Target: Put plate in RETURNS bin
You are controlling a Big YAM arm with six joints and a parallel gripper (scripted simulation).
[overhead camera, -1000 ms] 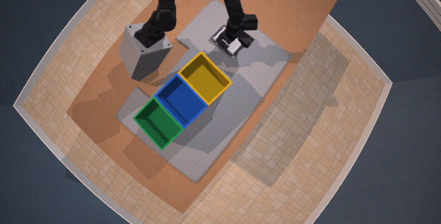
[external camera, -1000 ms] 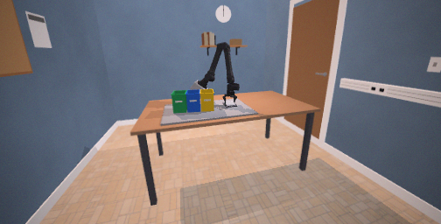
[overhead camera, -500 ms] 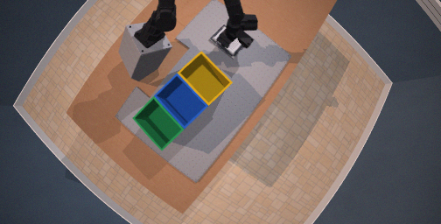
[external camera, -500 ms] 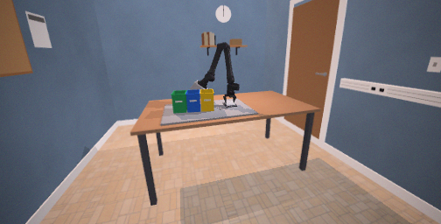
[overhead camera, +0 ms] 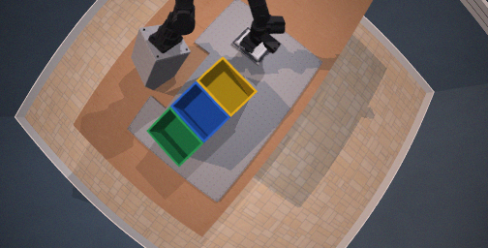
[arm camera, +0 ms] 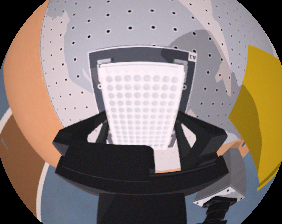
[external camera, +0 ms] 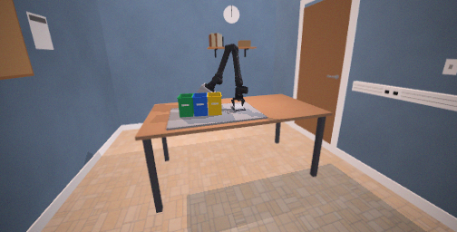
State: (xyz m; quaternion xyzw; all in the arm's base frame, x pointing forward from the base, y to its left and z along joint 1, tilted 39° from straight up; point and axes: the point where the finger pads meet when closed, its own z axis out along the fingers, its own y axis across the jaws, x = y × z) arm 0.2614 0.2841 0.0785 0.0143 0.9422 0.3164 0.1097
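Now: the dark plate nest 20 mm below my hand. Round my hand: yellow bin 250 mm to the right, 70 mm ahead, 70 mm above; then white 96-well plate right at my hand; then blue bin 380 mm to the right, 70 mm above, 60 mm ahead.
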